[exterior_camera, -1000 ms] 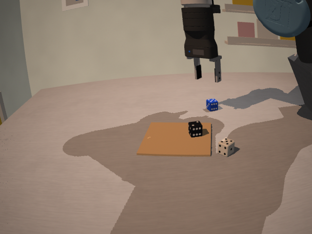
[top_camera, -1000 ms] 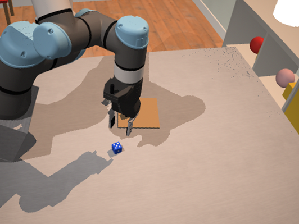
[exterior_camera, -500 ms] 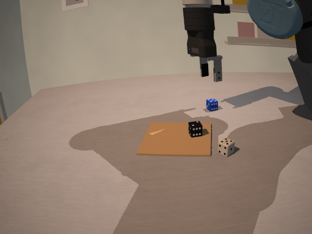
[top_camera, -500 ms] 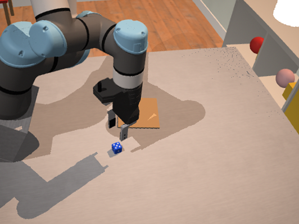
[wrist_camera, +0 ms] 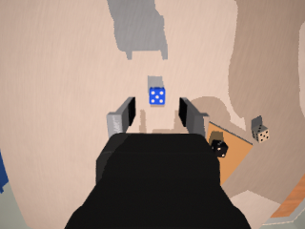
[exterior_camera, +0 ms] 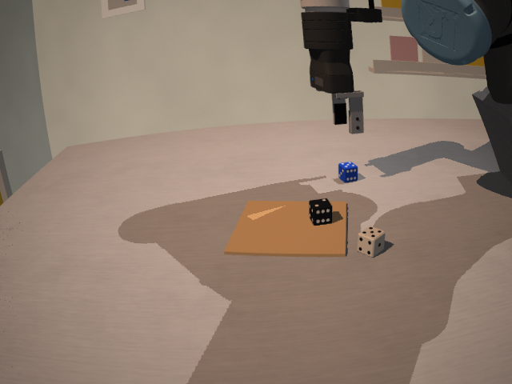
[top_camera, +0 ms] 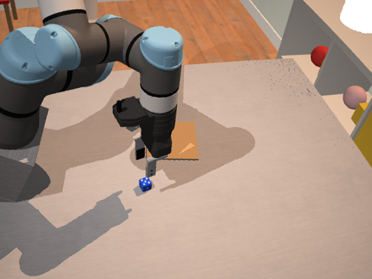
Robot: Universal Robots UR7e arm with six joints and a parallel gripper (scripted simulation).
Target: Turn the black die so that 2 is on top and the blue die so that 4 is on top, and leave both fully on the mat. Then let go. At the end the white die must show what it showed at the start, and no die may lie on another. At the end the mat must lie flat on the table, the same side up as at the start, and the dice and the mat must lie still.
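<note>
Right now my hand is 90 mm above the blue die. Round my hand: white die (220 mm to the left, 90 mm below, 20 mm ahead); then black die (140 mm to the left, 90 mm below, 70 mm ahead); then orange mat (140 mm to the left, 110 mm ahead, 100 mm below).
</note>
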